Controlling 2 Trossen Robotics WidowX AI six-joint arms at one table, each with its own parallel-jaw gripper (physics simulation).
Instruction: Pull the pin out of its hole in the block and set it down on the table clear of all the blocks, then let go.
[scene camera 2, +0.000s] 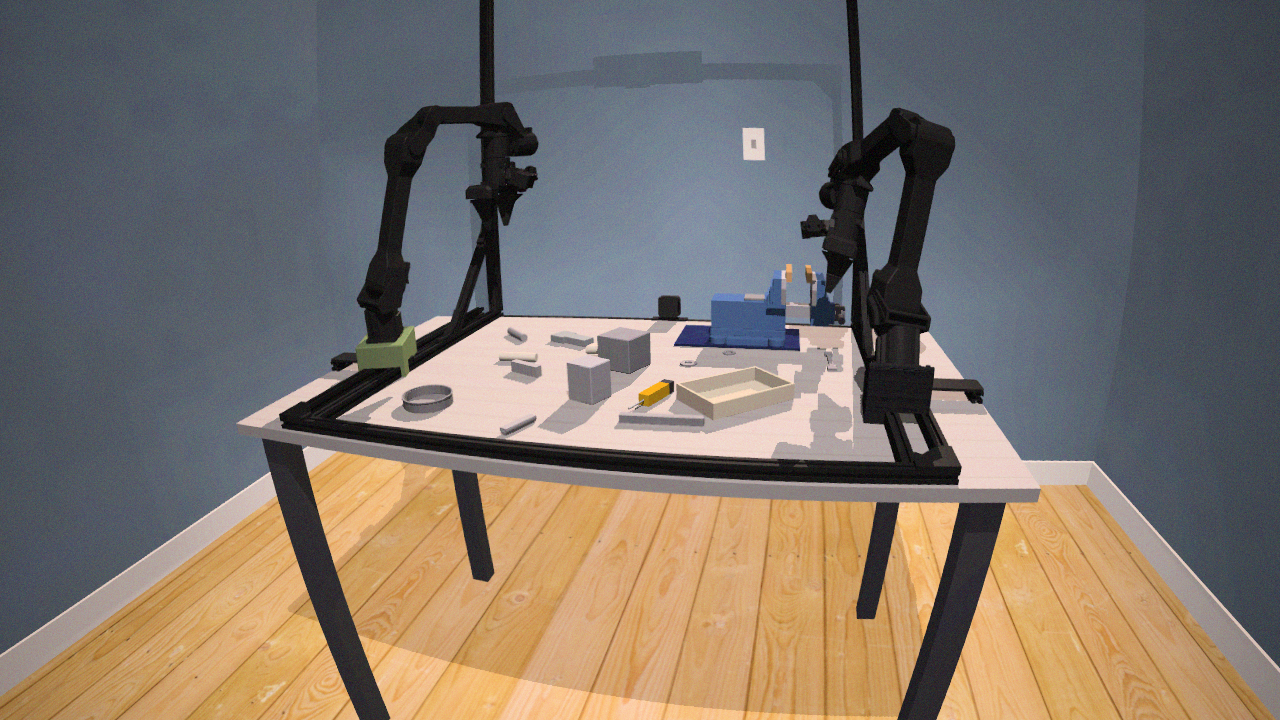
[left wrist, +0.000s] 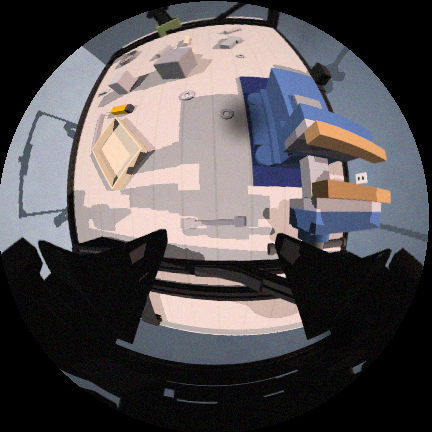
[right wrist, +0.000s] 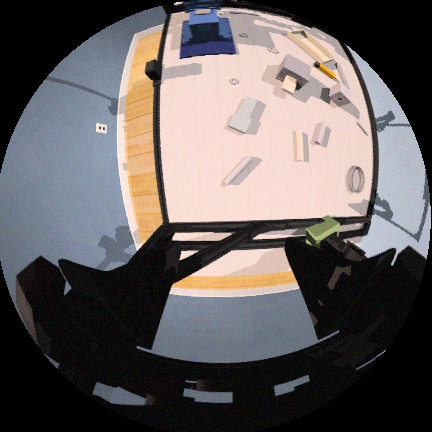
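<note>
A cream tray, a metal ring dish and a dark blue mat appear in the pictures, together with the robot's grippers. The left gripper is there, and the left wrist view shows it too; the right gripper is likewise present, and the right wrist view also shows it.
</note>
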